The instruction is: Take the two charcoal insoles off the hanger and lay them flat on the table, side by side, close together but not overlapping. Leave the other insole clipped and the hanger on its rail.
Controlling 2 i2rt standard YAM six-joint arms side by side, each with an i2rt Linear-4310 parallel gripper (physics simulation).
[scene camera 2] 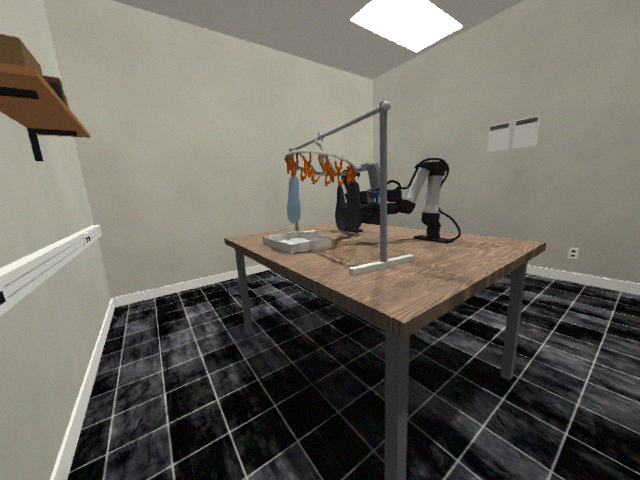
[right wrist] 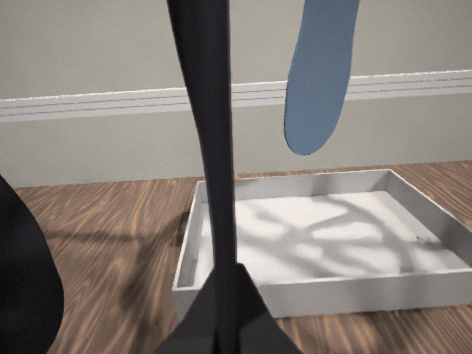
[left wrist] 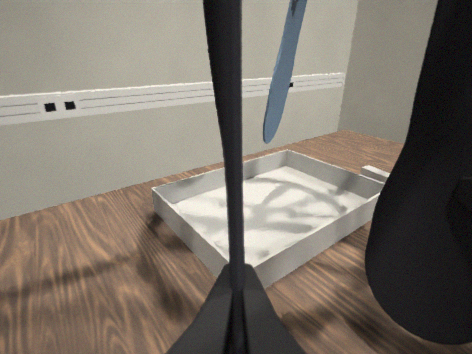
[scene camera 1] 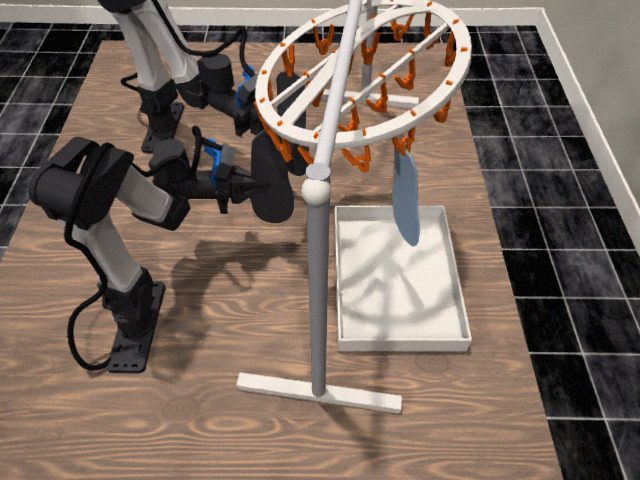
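Two charcoal insoles hang upright side by side, apart, above the table. The nearer insole (scene camera 1: 272, 201) (left wrist: 425, 200) (right wrist: 215, 150) is in my right gripper (scene camera 1: 264, 186) (right wrist: 229, 277), shut on it. The farther insole (scene camera 1: 297, 166) (scene camera 2: 353, 206) (left wrist: 227, 125) (right wrist: 25, 280) is in my left gripper (left wrist: 238, 277), shut on it; its tips are hidden in scene camera 1. Both tops are close under the orange clips; whether clips hold them is unclear. A blue insole (scene camera 1: 405, 201) (scene camera 2: 293, 201) (left wrist: 280, 90) (right wrist: 320, 85) is clipped to the round hanger (scene camera 1: 351, 136), which hangs on the rail (scene camera 1: 338, 93) (scene camera 2: 351, 122).
A white tray (scene camera 1: 404, 345) (scene camera 2: 312, 248) (left wrist: 185, 237) (right wrist: 350, 295) stands on the table (scene camera 1: 248, 439) below the hanger and blue insole. A grey post (scene camera 1: 317, 289) with a white foot (scene camera 1: 367, 399) stands nearest in scene camera 1; another white foot (scene camera 1: 403, 99) is farther back.
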